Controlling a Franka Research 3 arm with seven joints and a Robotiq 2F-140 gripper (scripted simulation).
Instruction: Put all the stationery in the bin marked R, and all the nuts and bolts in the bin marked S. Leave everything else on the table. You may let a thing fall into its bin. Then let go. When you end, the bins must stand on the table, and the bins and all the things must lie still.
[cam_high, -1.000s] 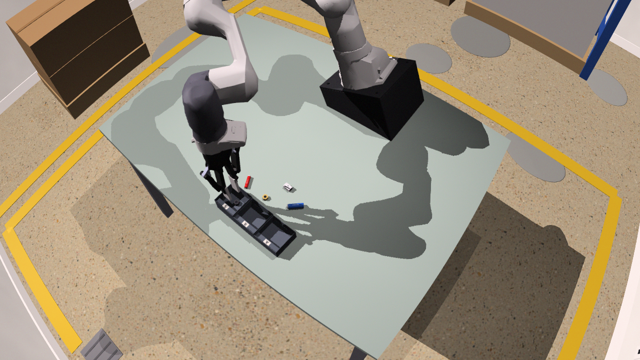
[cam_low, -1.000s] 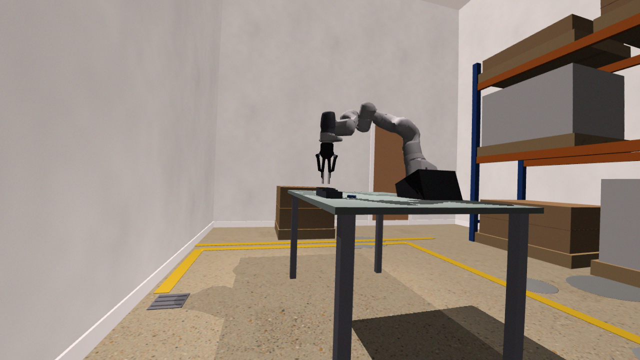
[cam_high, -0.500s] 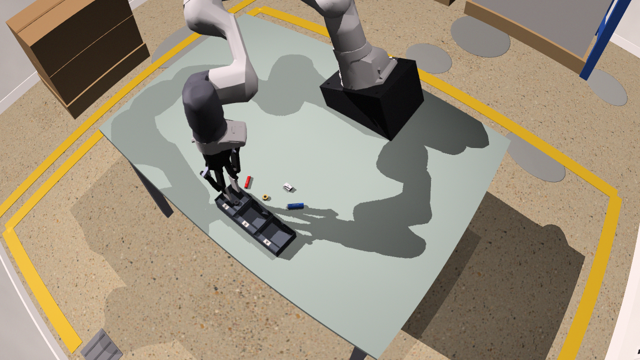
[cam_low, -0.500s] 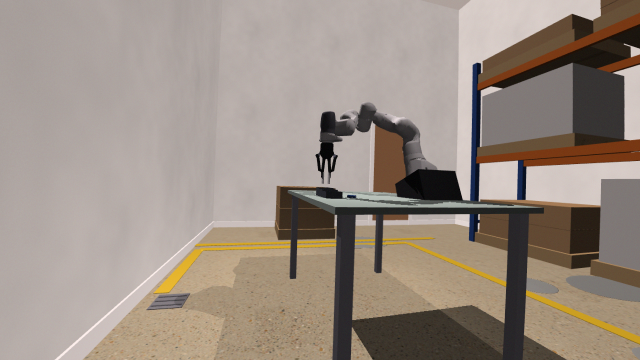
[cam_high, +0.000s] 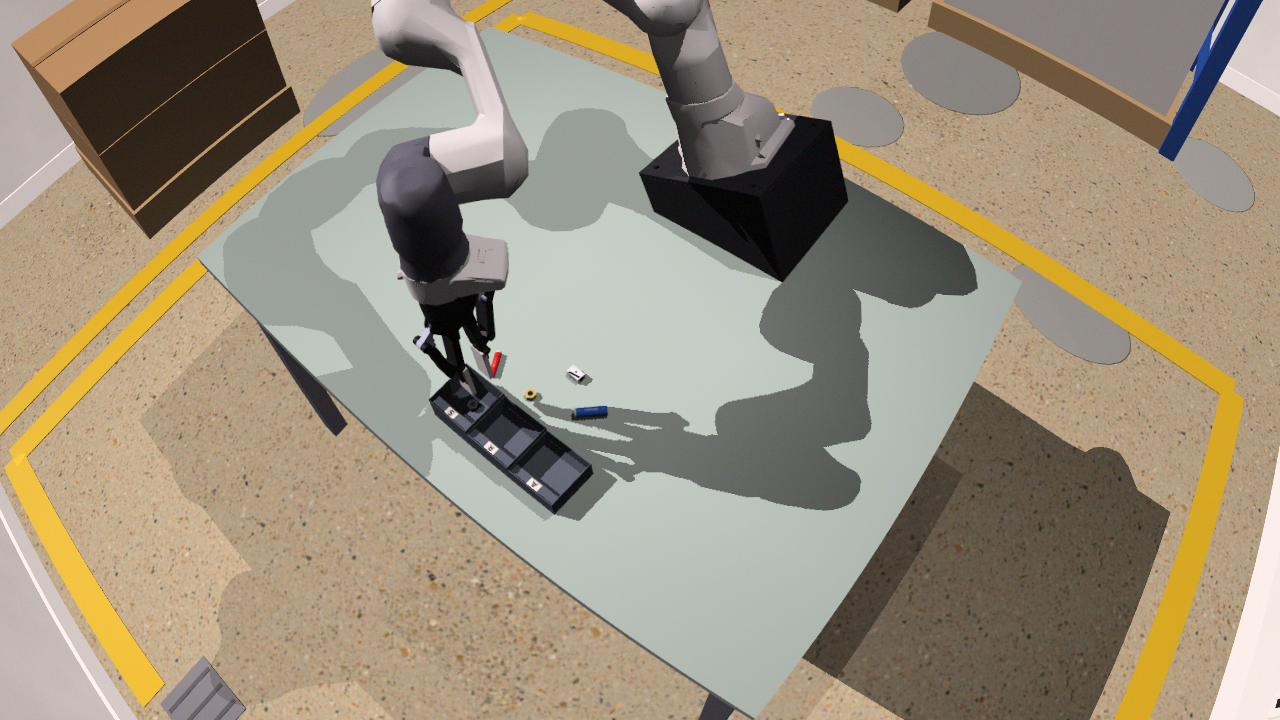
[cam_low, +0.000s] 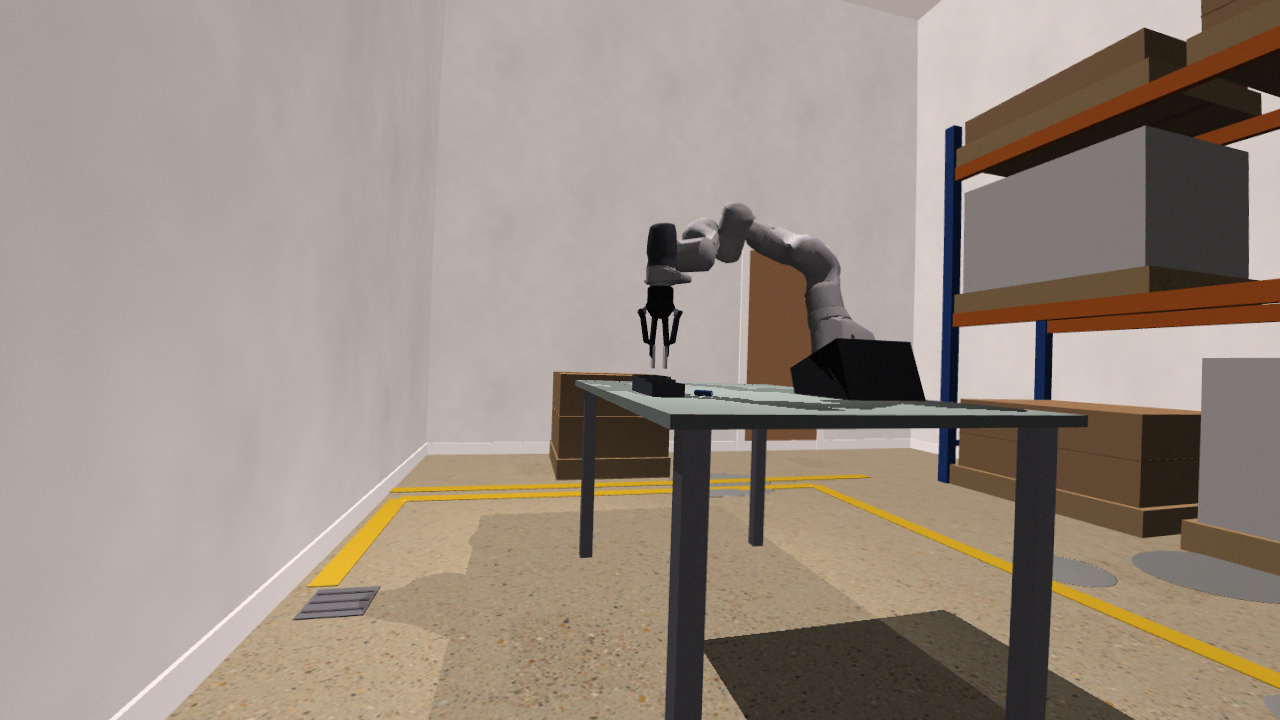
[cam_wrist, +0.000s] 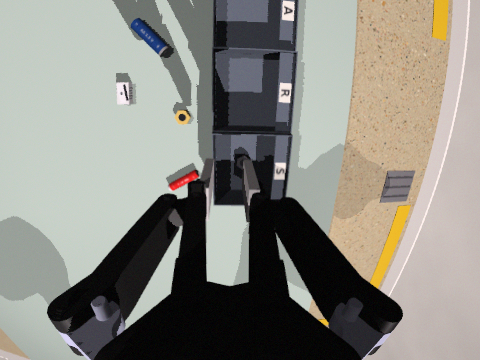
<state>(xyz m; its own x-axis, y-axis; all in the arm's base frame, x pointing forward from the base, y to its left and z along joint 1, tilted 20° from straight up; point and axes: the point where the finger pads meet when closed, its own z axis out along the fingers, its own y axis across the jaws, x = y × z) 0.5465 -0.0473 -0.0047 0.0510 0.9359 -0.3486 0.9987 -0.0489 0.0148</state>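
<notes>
The brass nut lies 10 cm below my hand, 5 cm to the left of it and 5 cm behind it. Round my hand: red cylinder (9 cm below, 6 cm behind, 4 cm to the right); small white block (12 cm behind, 9 cm below, 8 cm to the left); blue cylinder (14 cm to the left, 9 cm below, 9 cm behind).
</notes>
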